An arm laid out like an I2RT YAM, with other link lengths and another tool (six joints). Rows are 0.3 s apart.
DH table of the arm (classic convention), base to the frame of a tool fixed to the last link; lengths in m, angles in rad. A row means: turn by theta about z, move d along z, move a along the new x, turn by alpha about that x. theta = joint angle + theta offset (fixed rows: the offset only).
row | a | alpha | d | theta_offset
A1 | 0.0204 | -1.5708 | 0.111 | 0
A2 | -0.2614 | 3.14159 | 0 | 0
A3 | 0.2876 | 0 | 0 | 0.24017
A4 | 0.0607 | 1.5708 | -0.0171 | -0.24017
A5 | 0 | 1.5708 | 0.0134 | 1.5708
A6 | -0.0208 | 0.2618 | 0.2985 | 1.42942
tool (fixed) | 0 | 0 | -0.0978 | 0
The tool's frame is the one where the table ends.
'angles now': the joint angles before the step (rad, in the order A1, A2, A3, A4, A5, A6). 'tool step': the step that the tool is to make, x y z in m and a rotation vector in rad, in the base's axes. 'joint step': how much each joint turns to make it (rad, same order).
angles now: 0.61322, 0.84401, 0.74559, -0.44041, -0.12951, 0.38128
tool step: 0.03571, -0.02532, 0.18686, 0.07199, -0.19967, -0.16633
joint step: -0.03129, 0.15219, 0.57944, -0.22087, 0.14457, 0.00915
